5 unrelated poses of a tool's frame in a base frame.
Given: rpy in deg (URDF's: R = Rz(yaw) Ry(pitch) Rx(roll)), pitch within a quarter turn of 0, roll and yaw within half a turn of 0; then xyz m.
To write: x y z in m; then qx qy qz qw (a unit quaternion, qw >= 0). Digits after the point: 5 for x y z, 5 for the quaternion.
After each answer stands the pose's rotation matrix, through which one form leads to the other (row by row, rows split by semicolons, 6 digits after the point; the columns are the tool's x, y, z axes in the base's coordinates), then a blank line. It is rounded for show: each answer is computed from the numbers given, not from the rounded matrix.
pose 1, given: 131.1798 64.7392 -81.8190 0.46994 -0.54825 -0.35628
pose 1, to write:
0.46994 -0.54825 -0.35628 -0.72614 0.33645 0.59702 0.05547
0.060725 -0.554863 -0.829722; -0.422396 -0.767442 0.482300; -0.904375 0.321184 -0.280975

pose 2, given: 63.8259 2.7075 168.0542 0.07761 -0.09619 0.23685
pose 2, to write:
0.07761 -0.09619 0.23685 0.03505 0.52770 0.84271 0.10073
-0.977252 -0.132777 0.165376; 0.206755 -0.422773 0.882335; -0.047237 0.896456 0.440608

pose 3, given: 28.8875 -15.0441 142.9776 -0.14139 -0.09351 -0.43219
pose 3, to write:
-0.14139 -0.09351 -0.43219 0.19872 0.19424 0.92075 0.27385
-0.771036 -0.427091 0.472331; 0.581490 -0.774557 0.248858; 0.259562 0.466534 0.845561

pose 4, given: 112.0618 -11.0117 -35.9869 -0.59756 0.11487 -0.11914
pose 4, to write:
-0.59756 0.11487 -0.11914 0.76858 -0.30600 -0.09612 0.55355
0.794253 -0.363945 -0.486524; -0.576781 -0.199903 -0.792062; 0.191009 0.909716 -0.368691

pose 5, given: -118.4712 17.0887 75.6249 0.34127 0.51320 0.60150
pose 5, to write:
0.34127 0.51320 0.60150 -0.71791 -0.46092 0.41097 0.32135
0.237308 0.397661 -0.886313; 0.925924 -0.368579 0.082544; -0.293852 -0.840247 -0.455670

